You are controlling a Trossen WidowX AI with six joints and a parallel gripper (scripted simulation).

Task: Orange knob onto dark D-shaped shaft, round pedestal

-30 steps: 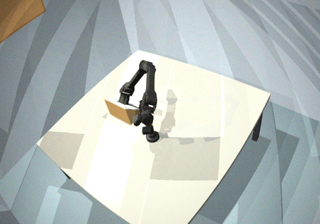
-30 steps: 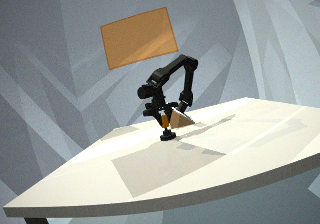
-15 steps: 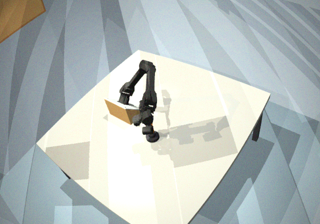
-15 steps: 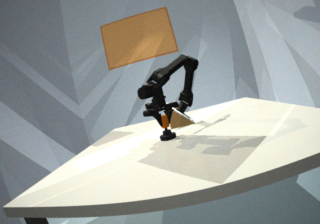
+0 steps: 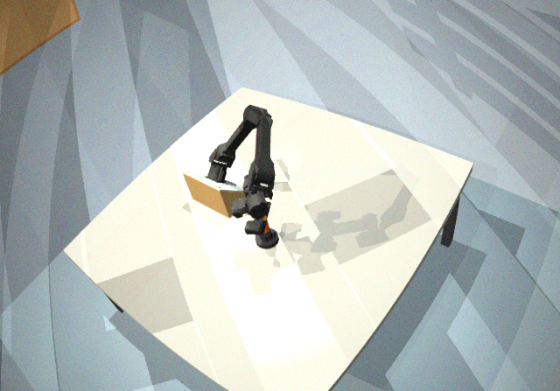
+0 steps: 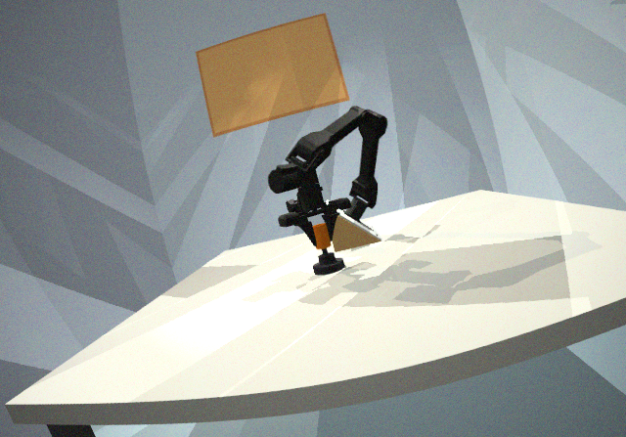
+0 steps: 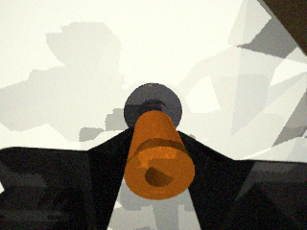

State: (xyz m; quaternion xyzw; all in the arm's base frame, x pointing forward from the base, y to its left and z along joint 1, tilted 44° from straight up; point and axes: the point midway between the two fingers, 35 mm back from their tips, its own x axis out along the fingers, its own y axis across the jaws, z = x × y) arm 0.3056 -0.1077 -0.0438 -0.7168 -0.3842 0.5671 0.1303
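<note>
The orange knob is 20 mm above my gripper tip. Also, from my gripper tip: round dark pedestal: 40 mm below.
</note>
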